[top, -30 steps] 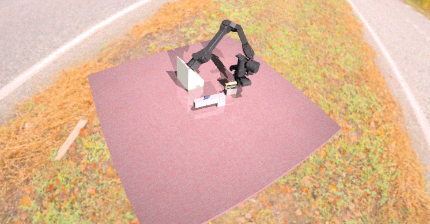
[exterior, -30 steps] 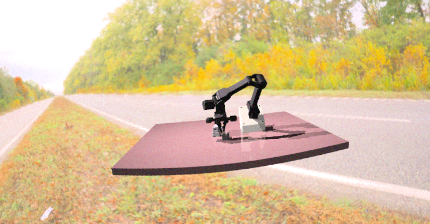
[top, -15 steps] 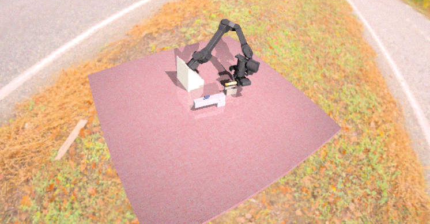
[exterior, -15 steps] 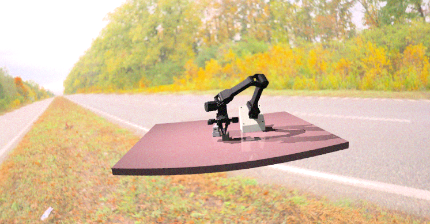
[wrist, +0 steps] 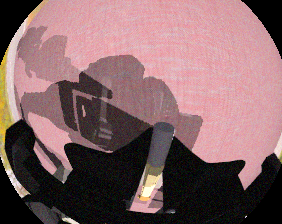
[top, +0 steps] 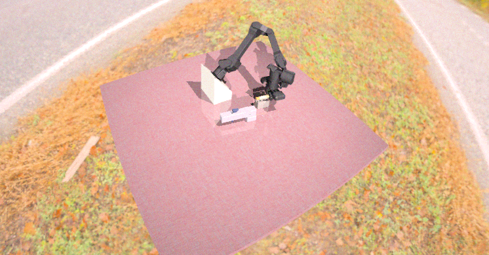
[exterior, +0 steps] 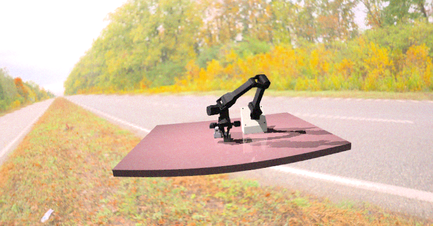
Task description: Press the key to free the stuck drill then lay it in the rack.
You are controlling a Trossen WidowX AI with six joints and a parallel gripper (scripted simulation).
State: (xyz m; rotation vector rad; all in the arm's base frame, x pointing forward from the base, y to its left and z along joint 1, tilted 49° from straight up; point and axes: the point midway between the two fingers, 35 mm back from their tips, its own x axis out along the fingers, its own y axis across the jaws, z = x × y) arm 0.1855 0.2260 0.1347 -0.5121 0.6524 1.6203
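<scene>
My gripper tip is 4 cm to the left of the drill and 3 cm below it. Also, from my gripper tip: light grey block 7 cm ahead, 22 cm to the right, 1 cm above; then grey rack 5 cm to the right, 1 cm below; then blue key 7 cm ahead, 25 cm to the right, 2 cm above.
</scene>
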